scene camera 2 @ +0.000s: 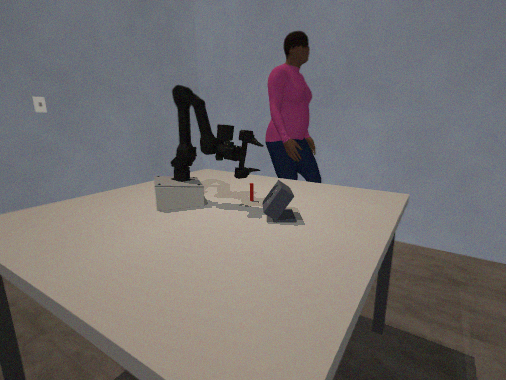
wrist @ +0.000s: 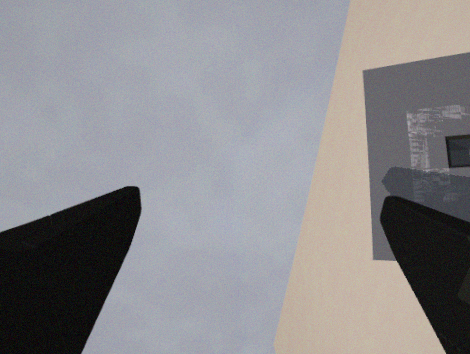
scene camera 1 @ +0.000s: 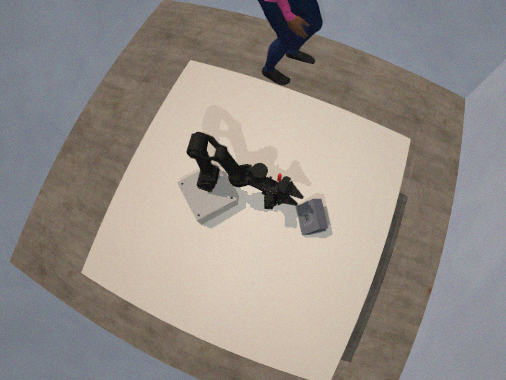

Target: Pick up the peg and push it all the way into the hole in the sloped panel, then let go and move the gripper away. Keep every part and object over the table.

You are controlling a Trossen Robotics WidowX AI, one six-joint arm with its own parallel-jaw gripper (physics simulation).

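Frame: origin at the arm's base, x left, y back, z up, level; millimetres.
Seen in the pictures: gripper, between the fingertips: (scene camera 2: 261, 158) (wrist: 262, 203) (scene camera 1: 300, 201); arm's base, origin of its link: (scene camera 2: 181, 179) (scene camera 1: 207, 183).
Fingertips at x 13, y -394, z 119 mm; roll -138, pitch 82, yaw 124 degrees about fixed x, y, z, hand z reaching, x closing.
Offsets run from my fingertips to a thing's top centre. "spot": to the spot under its first point. Level surfaces: height alone.
The red peg @[dx +123, dy +110, dz -134 mm] (scene camera 1: 279, 177) (scene camera 2: 251, 192) stands upright on the table. In the scene camera 1 view it shows just beside the gripper. The grey block with the sloped panel @[dx -9, dy -78, dz -87 mm] (scene camera 1: 312, 217) (scene camera 2: 278, 199) (wrist: 387, 90) stands on its base near the peg. Its rectangular hole @[spot: dx -19, dy -74, dz -148 mm] (wrist: 459, 151) shows at the right edge of the wrist view. My gripper (scene camera 1: 300, 201) (scene camera 2: 261, 158) (wrist: 262, 203) is open and empty. It is held above the table, roughly level, its fingers one above the other, pointing towards the block's side of the table. The peg does not show in the wrist view.
The arm's light grey base box (scene camera 1: 207, 202) (scene camera 2: 179, 196) stands on the table @[dz -214 mm] (scene camera 1: 225, 290) (scene camera 2: 225, 260). A person (scene camera 1: 290, 35) (scene camera 2: 291, 105) in a pink top stands beyond the table's far edge. A dark strip (scene camera 1: 377, 280) lies beside the right edge in the scene camera 1 view.
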